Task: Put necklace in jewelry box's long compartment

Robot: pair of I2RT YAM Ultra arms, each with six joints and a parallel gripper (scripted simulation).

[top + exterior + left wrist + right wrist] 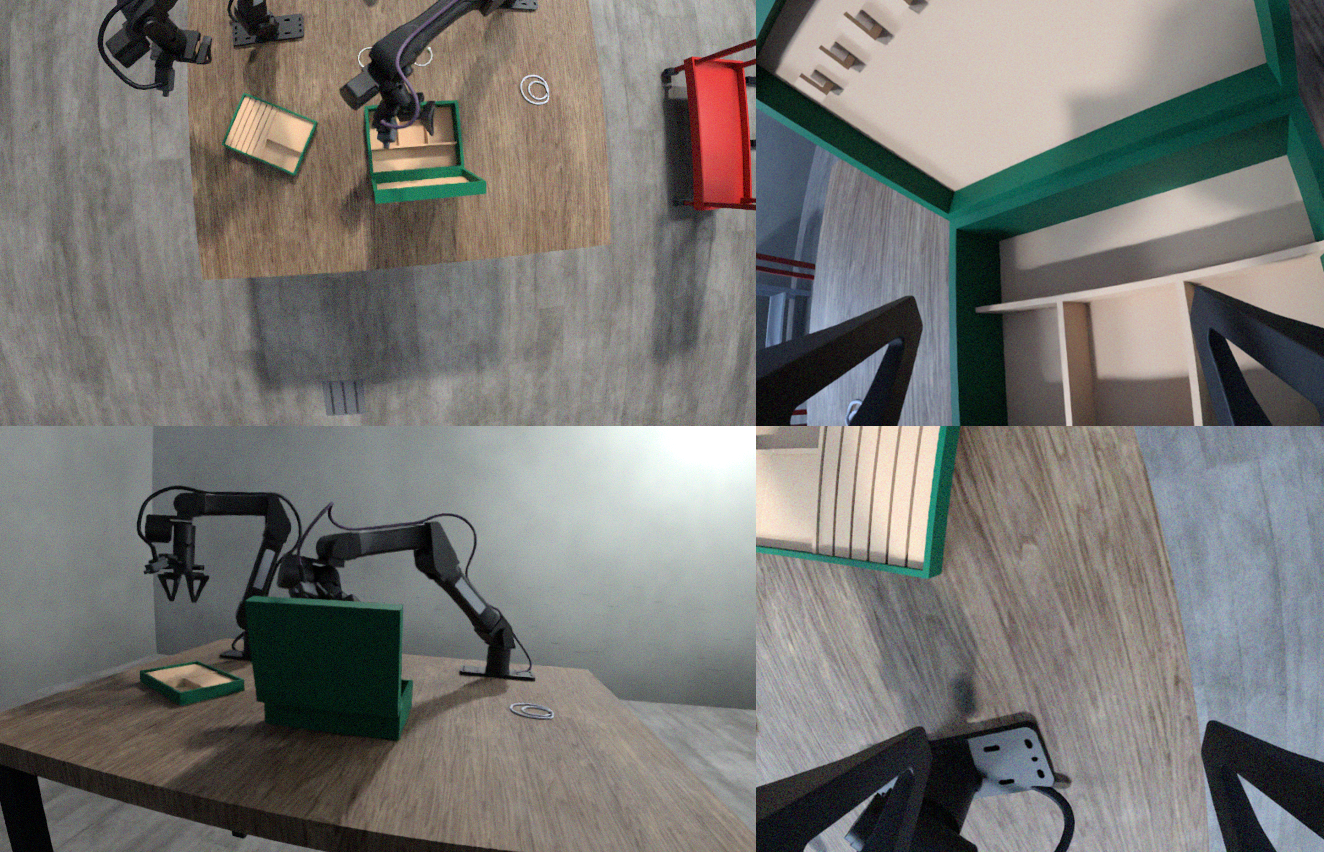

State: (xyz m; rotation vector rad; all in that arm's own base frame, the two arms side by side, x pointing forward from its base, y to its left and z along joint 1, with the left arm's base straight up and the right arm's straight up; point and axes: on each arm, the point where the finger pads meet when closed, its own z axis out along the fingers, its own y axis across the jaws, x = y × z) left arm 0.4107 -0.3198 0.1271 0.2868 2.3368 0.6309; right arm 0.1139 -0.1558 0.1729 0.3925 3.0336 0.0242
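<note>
My left gripper is now 30 mm short of the green jewelry box, 10 mm to the right of it and 10 mm above it. The rest, counted from my left hand: green tray 350 mm to the right, 120 mm below, 80 mm behind.
</note>
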